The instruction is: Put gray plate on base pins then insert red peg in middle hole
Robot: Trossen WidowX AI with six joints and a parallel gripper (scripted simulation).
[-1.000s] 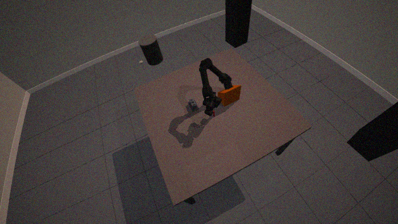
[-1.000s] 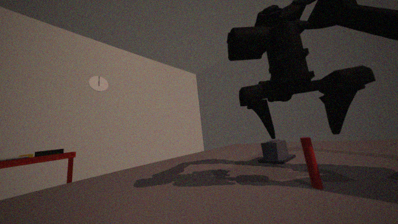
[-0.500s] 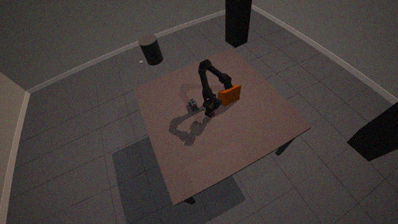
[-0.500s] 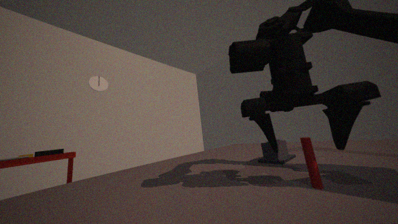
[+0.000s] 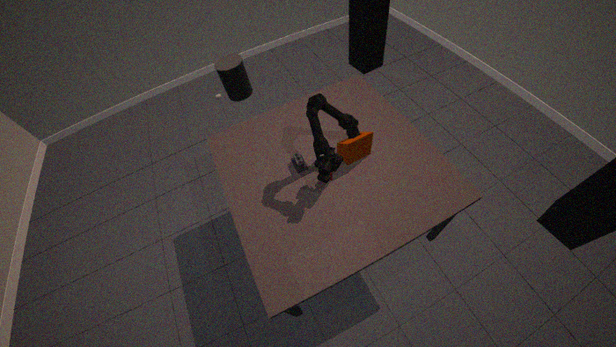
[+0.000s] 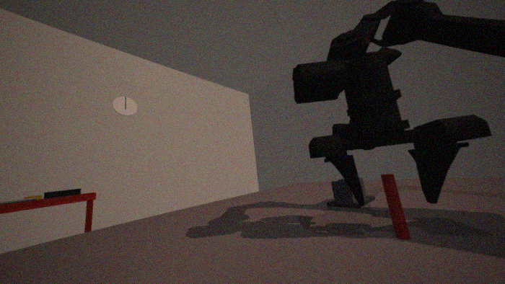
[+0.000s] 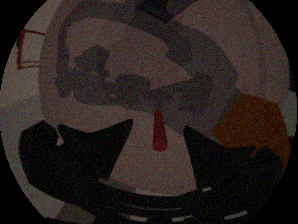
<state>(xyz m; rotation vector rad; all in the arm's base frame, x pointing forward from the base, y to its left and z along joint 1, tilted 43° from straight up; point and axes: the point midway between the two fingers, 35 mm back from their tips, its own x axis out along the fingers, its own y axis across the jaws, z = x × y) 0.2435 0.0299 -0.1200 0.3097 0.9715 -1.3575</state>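
Right now the red peg is right at my gripper tip. From my gripper tip the other things lie so: gray plate (90 mm ahead, 210 mm to the right); dark flat base (90 mm ahead, 210 mm to the right, 30 mm below).
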